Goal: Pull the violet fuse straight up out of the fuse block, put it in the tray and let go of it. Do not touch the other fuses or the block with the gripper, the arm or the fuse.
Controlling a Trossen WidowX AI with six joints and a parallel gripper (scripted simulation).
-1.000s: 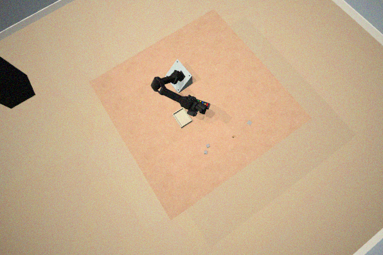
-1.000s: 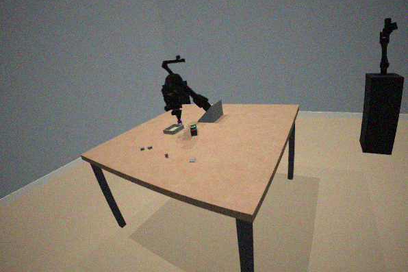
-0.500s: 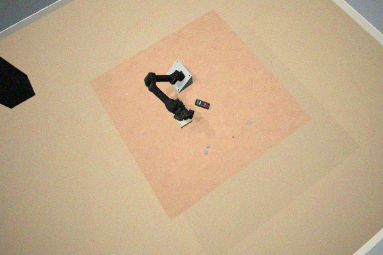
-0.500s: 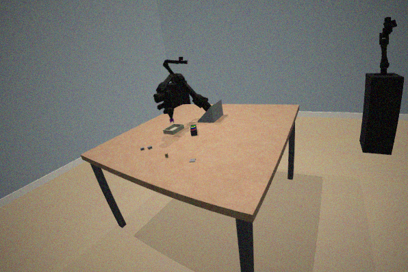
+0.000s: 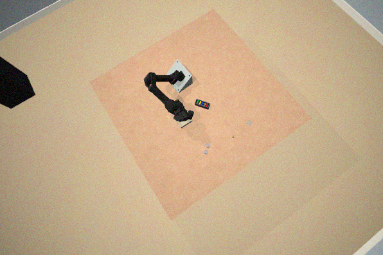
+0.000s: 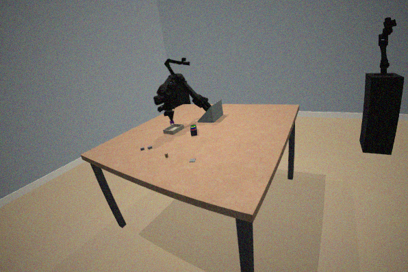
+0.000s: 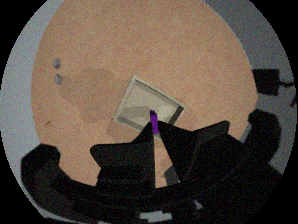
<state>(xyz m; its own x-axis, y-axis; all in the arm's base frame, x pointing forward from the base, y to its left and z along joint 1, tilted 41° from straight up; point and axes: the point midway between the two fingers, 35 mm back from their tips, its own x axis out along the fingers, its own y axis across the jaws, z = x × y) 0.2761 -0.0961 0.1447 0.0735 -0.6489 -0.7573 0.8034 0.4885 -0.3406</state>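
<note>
Right now my gripper tip is 1 cm above the violet fuse. The rest, counted from my gripper tip: tray: 7 cm below.
</note>
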